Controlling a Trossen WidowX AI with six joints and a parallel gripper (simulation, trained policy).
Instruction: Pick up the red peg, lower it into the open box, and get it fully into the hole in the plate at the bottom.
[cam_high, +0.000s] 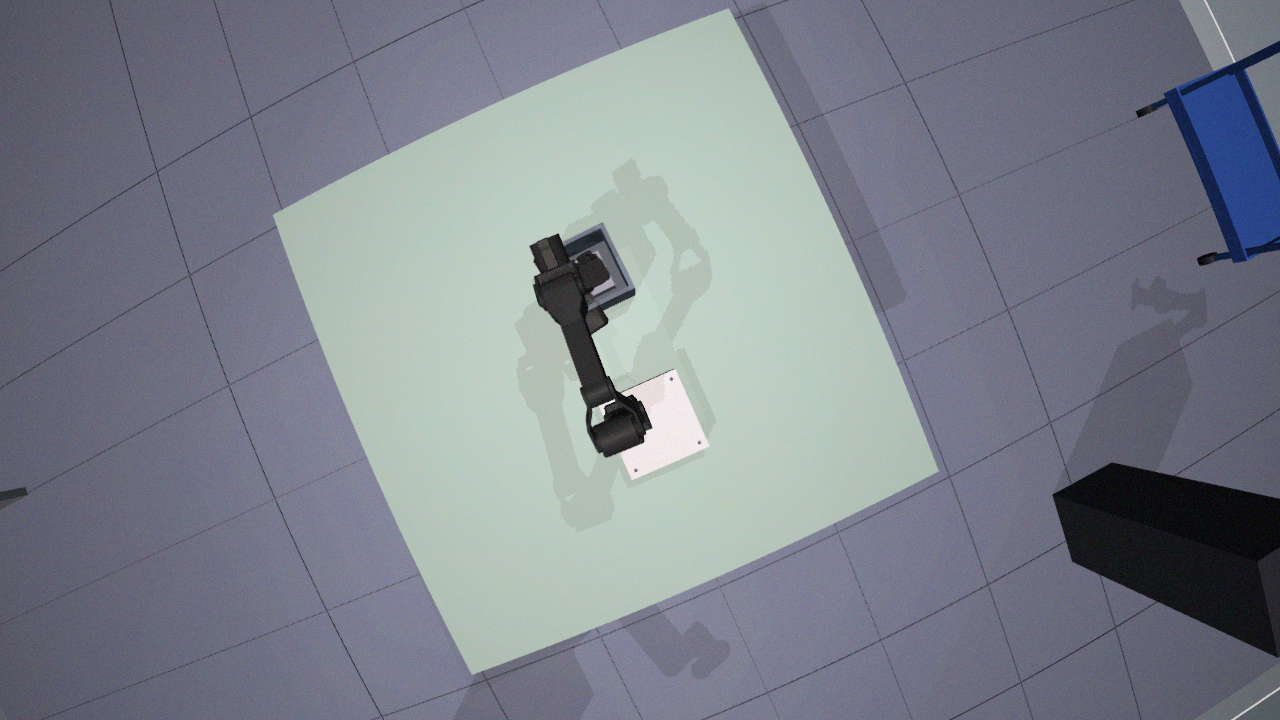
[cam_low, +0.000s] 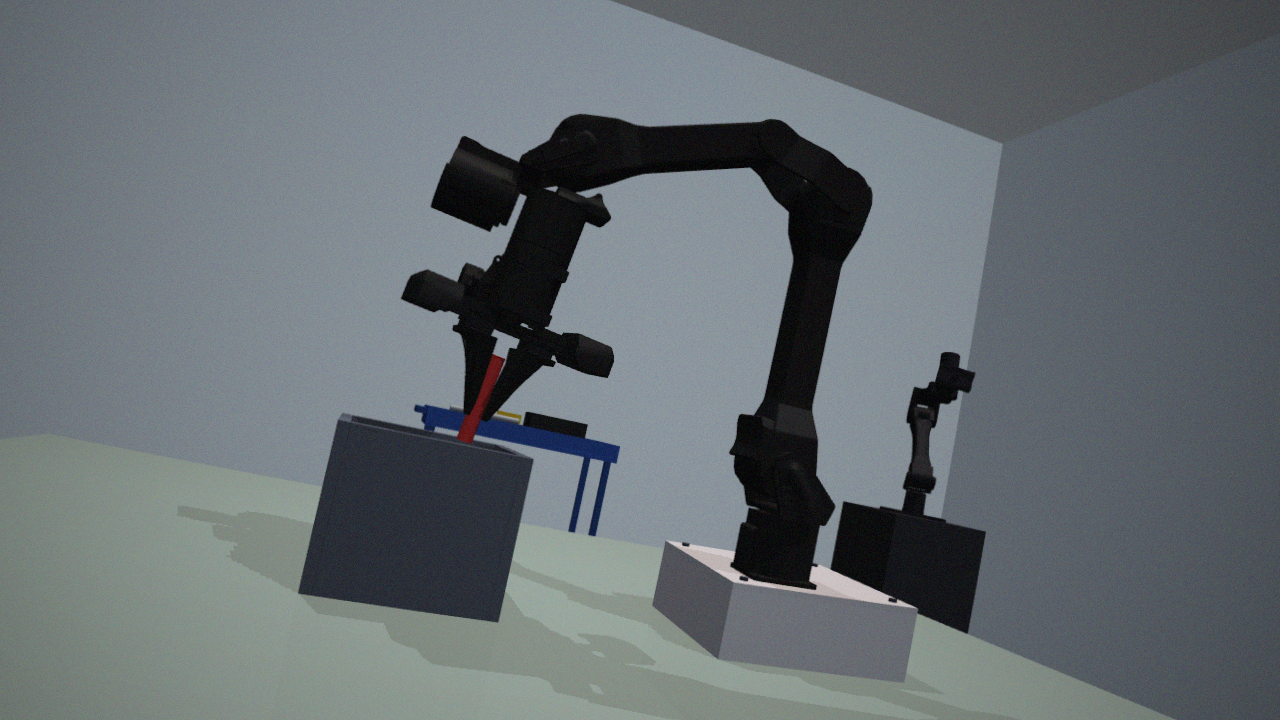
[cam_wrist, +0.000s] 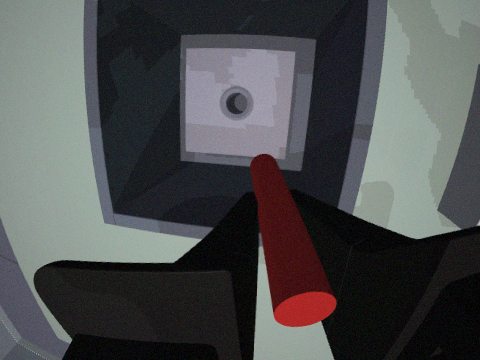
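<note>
Right now my gripper tip is 120 mm above the plate, 40 mm to the left of it and 30 mm short of it. The rest, counted from my gripper tip: red peg 20 mm above.
</note>
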